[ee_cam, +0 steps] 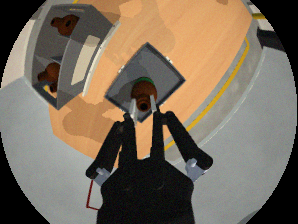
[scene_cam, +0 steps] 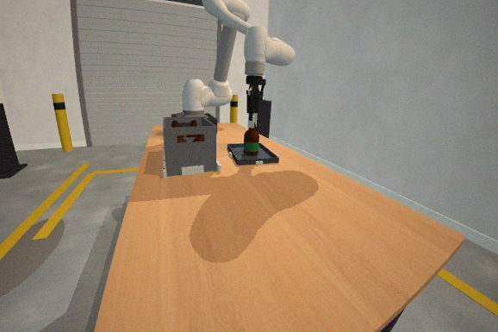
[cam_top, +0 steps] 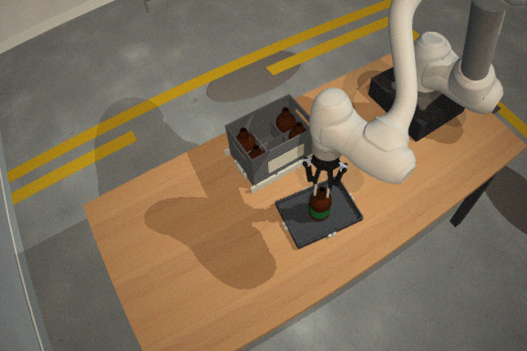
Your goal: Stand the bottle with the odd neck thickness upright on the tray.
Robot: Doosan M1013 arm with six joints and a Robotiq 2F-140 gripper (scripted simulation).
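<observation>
Right now my hand is 90 mm above the glass bottle. The rest, counted from my hand: dark tray (160 mm below); grey crate (30 mm behind, 300 mm to the right, 90 mm below).
</observation>
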